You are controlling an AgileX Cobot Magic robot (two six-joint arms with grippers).
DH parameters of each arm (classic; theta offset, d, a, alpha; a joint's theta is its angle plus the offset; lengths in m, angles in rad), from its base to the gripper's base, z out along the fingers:
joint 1: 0 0.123 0 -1.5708
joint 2: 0.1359 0 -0.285 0
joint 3: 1.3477 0 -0.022 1.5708
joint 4: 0 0.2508 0 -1.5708
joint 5: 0 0 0.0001 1.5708
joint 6: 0 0.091 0 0
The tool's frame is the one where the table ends.
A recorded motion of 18 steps. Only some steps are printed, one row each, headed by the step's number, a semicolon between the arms.
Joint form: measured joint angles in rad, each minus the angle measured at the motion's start. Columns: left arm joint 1, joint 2, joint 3, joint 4, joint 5, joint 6; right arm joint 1, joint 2, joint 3, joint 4, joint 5, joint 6.
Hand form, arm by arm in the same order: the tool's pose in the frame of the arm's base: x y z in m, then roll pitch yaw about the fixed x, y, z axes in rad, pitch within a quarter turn. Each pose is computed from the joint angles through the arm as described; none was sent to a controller.
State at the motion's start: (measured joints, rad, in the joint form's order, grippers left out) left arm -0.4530 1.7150 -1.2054 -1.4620 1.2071 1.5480; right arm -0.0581 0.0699 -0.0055 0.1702 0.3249 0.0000
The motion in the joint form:
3: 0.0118 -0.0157 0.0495 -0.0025 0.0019 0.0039; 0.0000 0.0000 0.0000 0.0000 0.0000 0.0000
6: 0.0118 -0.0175 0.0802 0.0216 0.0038 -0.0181; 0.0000 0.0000 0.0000 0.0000 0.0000 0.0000
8: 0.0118 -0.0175 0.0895 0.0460 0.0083 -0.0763; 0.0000 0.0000 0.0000 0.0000 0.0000 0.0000
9: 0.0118 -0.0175 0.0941 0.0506 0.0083 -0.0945; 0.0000 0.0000 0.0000 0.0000 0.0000 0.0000
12: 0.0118 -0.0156 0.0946 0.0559 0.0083 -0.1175; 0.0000 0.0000 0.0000 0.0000 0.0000 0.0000
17: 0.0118 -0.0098 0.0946 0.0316 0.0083 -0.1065; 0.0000 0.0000 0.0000 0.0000 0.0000 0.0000
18: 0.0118 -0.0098 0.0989 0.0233 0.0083 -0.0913; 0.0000 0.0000 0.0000 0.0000 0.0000 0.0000
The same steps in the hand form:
3: 0.2660 -0.2193 0.2851 -2.1259 1.0873 2.4849; 0.0583 0.0016 0.1822 2.6174 1.2256 2.5892
6: 0.2616 -0.2170 0.2760 -2.1331 1.0357 2.4717; 0.0583 0.0016 0.1822 2.6174 1.2256 2.5892
8: 0.2594 -0.2158 0.2720 -2.1162 0.9722 2.4869; 0.0583 0.0016 0.1822 2.6174 1.2256 2.5892
9: 0.2588 -0.2154 0.2705 -2.1080 0.9513 2.4968; 0.0583 0.0016 0.1822 2.6174 1.2256 2.5892
12: 0.2588 -0.2153 0.2694 -2.0990 0.9282 2.5084; 0.0583 0.0016 0.1822 2.6174 1.2256 2.5892
17: 0.2603 -0.2164 0.2693 -2.0694 0.9358 2.5407; 0.0583 0.0016 0.1822 2.6174 1.2256 2.5892
18: 0.2601 -0.2164 0.2688 -2.0661 0.9460 2.5432; 0.0583 0.0016 0.1822 2.6174 1.2256 2.5892

